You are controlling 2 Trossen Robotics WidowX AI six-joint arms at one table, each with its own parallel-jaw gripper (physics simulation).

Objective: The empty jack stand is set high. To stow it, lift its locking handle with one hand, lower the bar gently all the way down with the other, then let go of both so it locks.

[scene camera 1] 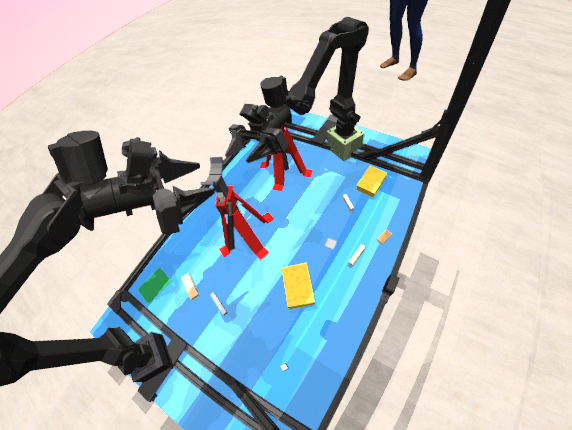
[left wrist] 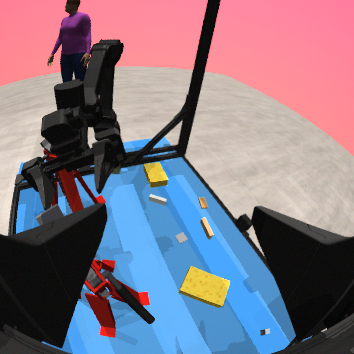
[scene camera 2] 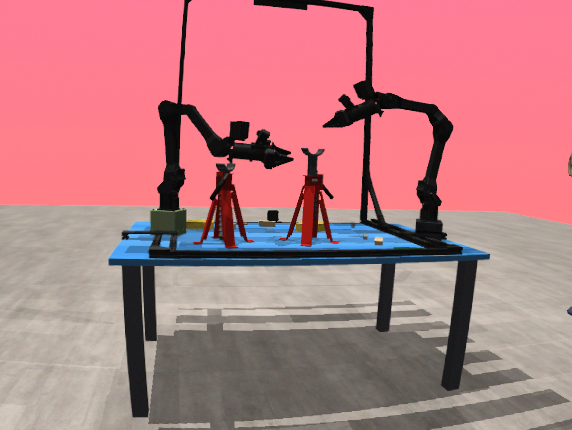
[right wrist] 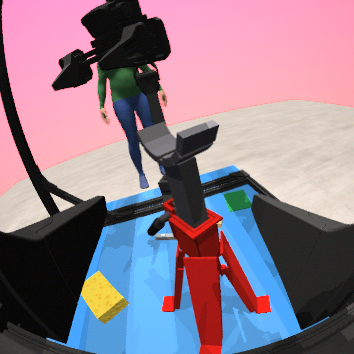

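The high-set jack stand point(scene camera 1: 247, 235) point(scene camera 2: 310, 215) point(left wrist: 101, 310) point(right wrist: 202, 290) stands upright, red, its grey bar point(scene camera 2: 313, 162) point(right wrist: 187, 190) far out under an empty forked saddle point(scene camera 1: 216, 167) point(left wrist: 48, 215). Its black locking handle point(scene camera 2: 327, 192) point(left wrist: 132, 302) point(right wrist: 157, 225) slants down from the head. My left gripper point(scene camera 1: 205, 178) point(scene camera 2: 325, 125) point(left wrist: 181, 213) is open and empty, higher than the saddle in scene camera 2. My right gripper point(scene camera 1: 239, 159) point(scene camera 2: 291, 156) point(right wrist: 180, 203) is open and empty, left of the saddle and apart from it in scene camera 2.
A second red stand point(scene camera 1: 279, 167) point(scene camera 2: 227, 215) point(left wrist: 70, 192), set lower, stands beneath my right arm. Yellow sponges point(scene camera 1: 298, 285) point(scene camera 1: 372, 181), small blocks and a green pad point(scene camera 1: 154, 285) point(right wrist: 237, 200) lie on the blue table. A black post point(scene camera 1: 462, 90) rises at the table's edge.
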